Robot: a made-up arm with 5 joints.
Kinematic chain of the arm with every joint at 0, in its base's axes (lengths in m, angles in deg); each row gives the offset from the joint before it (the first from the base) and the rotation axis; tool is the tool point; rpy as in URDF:
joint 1: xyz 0 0 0.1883 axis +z
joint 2: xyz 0 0 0 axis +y
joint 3: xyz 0.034 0 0.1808 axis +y
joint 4: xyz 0.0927 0 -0.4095 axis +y
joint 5: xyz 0.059 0 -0.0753 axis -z
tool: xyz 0 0 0 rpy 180 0 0
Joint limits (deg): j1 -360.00..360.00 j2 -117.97..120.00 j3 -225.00..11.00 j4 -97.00..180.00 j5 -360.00..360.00
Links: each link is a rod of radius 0.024 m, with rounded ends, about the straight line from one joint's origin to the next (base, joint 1, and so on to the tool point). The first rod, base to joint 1, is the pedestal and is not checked.
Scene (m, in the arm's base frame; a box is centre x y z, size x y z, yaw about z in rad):
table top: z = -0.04
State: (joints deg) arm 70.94 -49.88 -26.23 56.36 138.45
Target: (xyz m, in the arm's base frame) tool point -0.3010 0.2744 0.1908
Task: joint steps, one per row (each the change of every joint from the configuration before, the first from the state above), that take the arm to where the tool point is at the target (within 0.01 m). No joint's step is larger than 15 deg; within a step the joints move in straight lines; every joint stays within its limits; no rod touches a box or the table.
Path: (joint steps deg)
1: 13.34 3.23 -0.56 -1.03 0.00
2: 13.34 3.22 -0.57 -1.02 0.00
3: 13.34 3.23 -0.56 -1.03 0.00
4: 13.35 3.23 -0.56 -1.03 0.00
5: 13.34 3.22 -0.57 -1.02 0.00

